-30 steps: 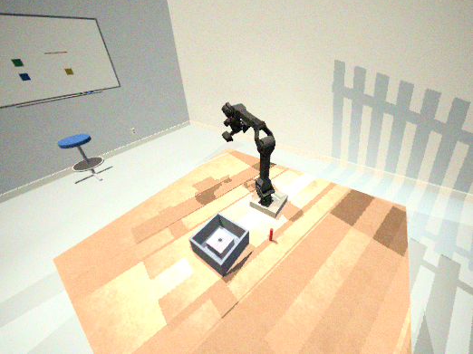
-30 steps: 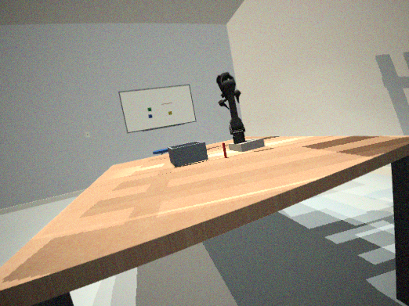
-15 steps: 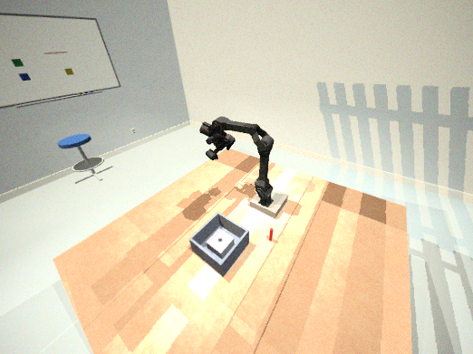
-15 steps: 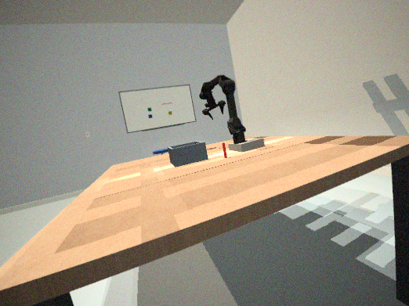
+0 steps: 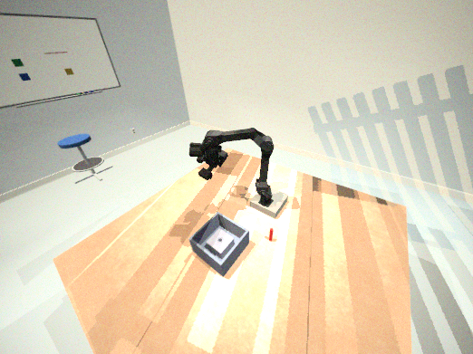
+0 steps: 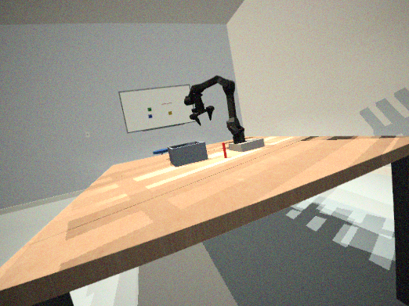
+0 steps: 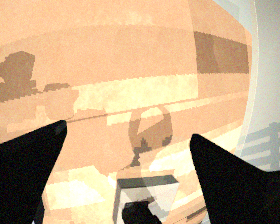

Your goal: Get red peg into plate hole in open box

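My gripper tip is 390 mm to the right of the red peg, 170 mm above it and 50 mm short of it. The rest, counted from my gripper tip: grey box: 230 mm to the left, 220 mm ahead, 180 mm below; light grey plate: 230 mm to the left, 220 mm ahead, 160 mm below.
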